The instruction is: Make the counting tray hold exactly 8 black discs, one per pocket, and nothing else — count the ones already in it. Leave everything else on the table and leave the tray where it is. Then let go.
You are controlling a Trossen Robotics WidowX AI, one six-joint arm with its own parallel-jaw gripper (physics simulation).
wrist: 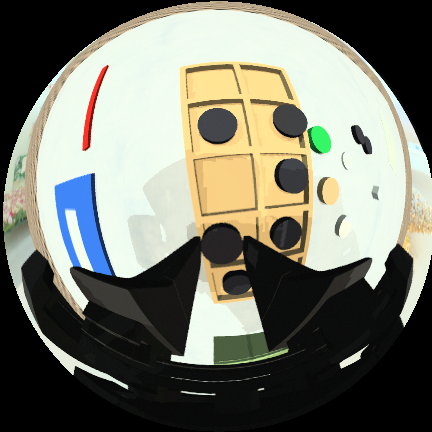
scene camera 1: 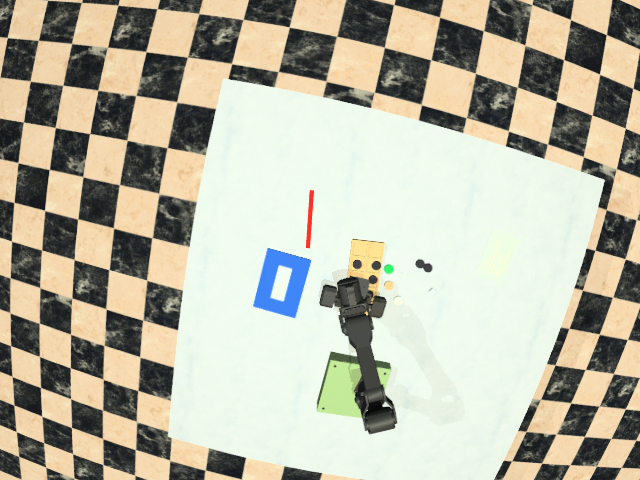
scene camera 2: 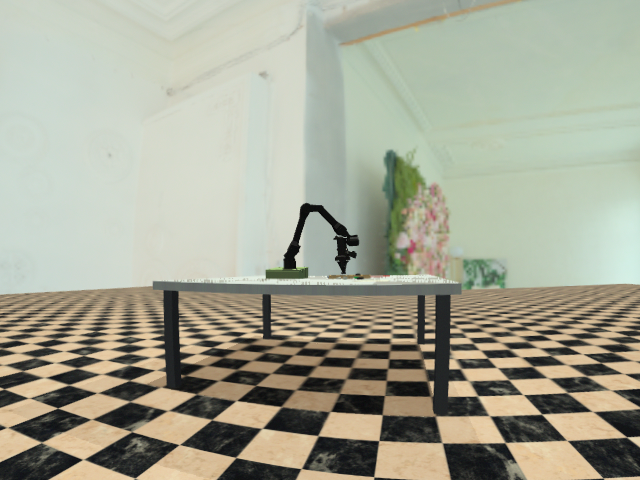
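Note:
The tan counting tray (scene camera 1: 368, 248) (wrist: 250, 151) has two columns of pockets. In the wrist view, black discs sit in the second row left (wrist: 217, 125) and right (wrist: 290, 120), the third row right (wrist: 291, 175), the fourth row right (wrist: 285, 233) and the bottom row left (wrist: 236, 282). My gripper (wrist: 221, 241) (scene camera 2: 343, 272) is shut on a black disc (wrist: 221, 247), low at the fourth-row left pocket; whether it touches the pocket floor is unclear. The top row and third-row left pocket are empty. The bottom right pocket is mostly hidden by a finger.
Right of the tray lie a green disc (scene camera 1: 388, 268) (wrist: 319, 139), a tan disc (scene camera 1: 388, 285) (wrist: 328, 190), pale discs (wrist: 346, 161) (wrist: 343, 226), a small grey piece (wrist: 375, 192) and two black discs (scene camera 1: 419, 263) (scene camera 1: 428, 267). Left are a blue frame (scene camera 1: 262, 281) and red strip (scene camera 1: 310, 219).

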